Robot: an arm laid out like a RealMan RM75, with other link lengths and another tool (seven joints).
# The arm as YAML. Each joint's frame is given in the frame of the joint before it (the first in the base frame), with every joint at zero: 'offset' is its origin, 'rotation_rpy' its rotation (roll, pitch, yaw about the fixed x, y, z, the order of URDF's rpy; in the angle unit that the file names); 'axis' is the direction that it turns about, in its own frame. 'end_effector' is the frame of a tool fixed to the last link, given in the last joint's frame.
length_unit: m
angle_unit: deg
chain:
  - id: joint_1
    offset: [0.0, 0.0, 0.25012]
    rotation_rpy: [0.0, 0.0, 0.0]
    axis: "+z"
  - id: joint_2
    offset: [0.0, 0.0, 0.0]
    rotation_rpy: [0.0, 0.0, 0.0]
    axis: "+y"
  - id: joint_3
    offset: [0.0, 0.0, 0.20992]
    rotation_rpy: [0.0, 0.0, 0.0]
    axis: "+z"
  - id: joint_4
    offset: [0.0, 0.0, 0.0]
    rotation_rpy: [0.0, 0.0, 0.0]
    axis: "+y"
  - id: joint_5
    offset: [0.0, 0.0, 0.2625]
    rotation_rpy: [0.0, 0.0, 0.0]
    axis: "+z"
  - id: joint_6
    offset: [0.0, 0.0, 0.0]
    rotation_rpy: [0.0, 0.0, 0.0]
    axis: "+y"
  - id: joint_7
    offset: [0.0, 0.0, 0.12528]
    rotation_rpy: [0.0, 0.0, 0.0]
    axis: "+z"
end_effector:
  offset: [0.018, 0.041, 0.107]
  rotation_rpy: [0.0, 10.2, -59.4]
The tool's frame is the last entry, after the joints.
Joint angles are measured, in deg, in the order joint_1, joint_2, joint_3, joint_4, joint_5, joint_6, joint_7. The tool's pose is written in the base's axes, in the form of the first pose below.
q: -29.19, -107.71, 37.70, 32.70, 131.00, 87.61, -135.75
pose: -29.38 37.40 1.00 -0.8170 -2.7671 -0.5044
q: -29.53, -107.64, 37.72, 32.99, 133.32, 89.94, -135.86
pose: -29.26 36.42 0.71 -0.8419 -2.7814 -0.4282
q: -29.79, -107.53, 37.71, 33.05, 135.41, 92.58, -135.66
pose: -29.09 35.26 0.45 -0.8688 -2.8012 -0.3514
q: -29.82, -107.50, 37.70, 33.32, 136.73, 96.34, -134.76
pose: -28.48 33.81 0.37 -0.9171 -2.8343 -0.2795
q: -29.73, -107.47, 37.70, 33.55, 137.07, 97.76, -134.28
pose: -28.27 33.27 0.45 -0.9378 -2.8445 -0.2570
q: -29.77, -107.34, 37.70, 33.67, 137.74, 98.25, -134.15
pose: -28.37 33.03 0.51 -0.9435 -2.8415 -0.2374
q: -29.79, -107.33, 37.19, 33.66, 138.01, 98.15, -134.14
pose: -28.45 33.11 0.61 -0.9377 -2.8402 -0.2448
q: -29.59, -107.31, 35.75, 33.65, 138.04, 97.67, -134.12
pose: -28.67 33.45 0.96 -0.9162 -2.8395 -0.2844
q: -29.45, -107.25, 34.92, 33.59, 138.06, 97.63, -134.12
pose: -28.77 33.54 1.19 -0.9037 -2.8427 -0.3038
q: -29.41, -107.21, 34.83, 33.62, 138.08, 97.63, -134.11
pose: -28.81 33.55 1.25 -0.9022 -2.8418 -0.3058
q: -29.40, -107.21, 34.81, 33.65, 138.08, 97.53, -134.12
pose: -28.84 33.59 1.27 -0.9012 -2.8401 -0.3077
